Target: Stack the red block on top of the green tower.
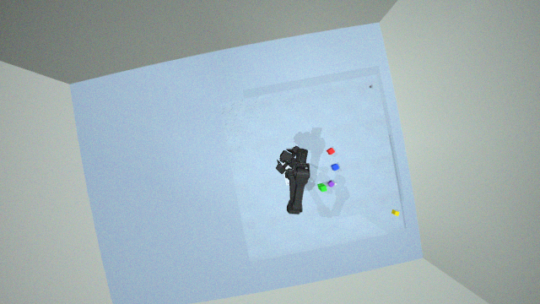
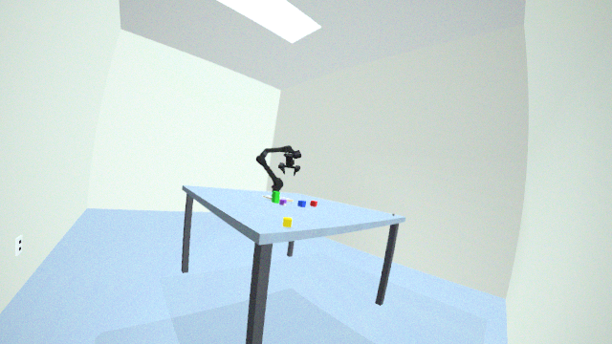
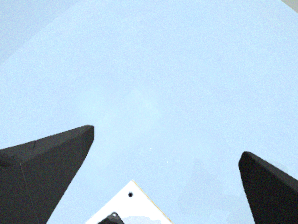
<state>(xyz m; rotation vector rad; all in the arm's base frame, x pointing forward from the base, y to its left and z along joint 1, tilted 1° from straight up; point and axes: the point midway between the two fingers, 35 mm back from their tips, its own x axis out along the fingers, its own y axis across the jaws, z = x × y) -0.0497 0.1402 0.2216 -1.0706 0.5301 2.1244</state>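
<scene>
Now: gripper tip 400 mm short of the red block, 10 mm to the left of it and 190 mm above it. From my gripper tip the other things lie so: yellow block: 890 mm ahead, 550 mm to the right, 190 mm below; then blue block: 420 mm ahead, 140 mm to the right, 190 mm below; then purple block: 380 mm ahead, 260 mm to the right, 190 mm below.
</scene>
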